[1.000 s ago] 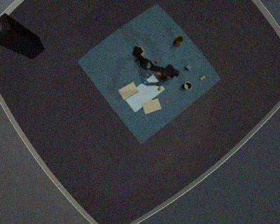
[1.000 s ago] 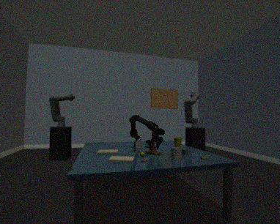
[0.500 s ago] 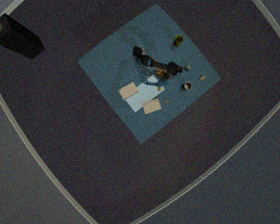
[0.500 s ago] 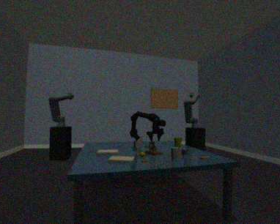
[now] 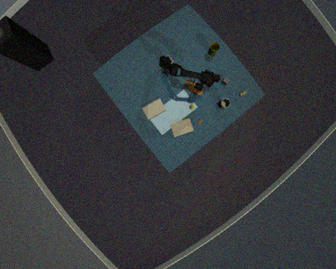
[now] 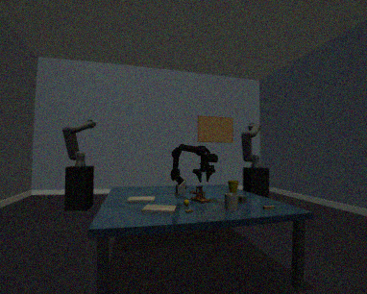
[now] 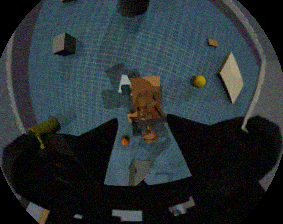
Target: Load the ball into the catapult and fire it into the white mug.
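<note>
Now: the orange ball 170 mm behind my gripper tip, 20 mm to the right of it and 130 mm below it. Also, from my gripper tip: orange catapult (40 mm behind, 40 mm to the right, 90 mm below); grey cube (80 mm ahead, 280 mm to the left, 120 mm below); yellow ball (130 mm ahead, 150 mm to the right, 120 mm below).
</note>
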